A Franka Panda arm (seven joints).
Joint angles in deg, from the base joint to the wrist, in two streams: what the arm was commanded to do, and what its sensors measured. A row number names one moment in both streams.
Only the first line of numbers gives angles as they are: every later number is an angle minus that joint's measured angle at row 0.
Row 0, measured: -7.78, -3.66, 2.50, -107.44, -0.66, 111.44, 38.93
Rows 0 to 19, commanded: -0.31, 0.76, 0.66, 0.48, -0.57, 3.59, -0.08; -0.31, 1.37, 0.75, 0.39, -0.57, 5.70, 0.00; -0.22, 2.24, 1.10, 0.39, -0.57, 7.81, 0.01; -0.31, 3.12, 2.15, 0.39, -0.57, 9.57, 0.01; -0.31, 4.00, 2.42, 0.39, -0.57, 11.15, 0.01; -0.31, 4.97, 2.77, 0.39, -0.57, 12.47, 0.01; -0.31, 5.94, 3.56, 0.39, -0.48, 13.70, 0.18; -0.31, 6.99, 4.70, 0.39, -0.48, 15.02, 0.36; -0.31, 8.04, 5.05, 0.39, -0.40, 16.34, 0.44; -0.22, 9.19, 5.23, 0.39, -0.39, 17.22, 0.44; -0.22, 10.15, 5.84, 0.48, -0.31, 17.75, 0.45; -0.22, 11.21, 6.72, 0.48, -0.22, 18.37, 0.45; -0.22, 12.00, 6.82, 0.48, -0.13, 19.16, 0.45; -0.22, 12.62, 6.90, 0.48, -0.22, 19.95, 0.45; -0.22, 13.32, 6.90, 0.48, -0.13, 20.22, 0.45; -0.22, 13.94, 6.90, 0.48, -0.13, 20.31, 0.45; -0.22, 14.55, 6.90, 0.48, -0.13, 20.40, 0.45; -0.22, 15.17, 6.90, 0.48, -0.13, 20.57, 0.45; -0.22, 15.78, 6.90, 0.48, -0.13, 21.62, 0.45; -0.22, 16.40, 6.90, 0.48, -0.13, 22.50, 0.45
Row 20, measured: 0.18, 14.69, 6.35, -0.06, 0.01, 20.10, 0.05
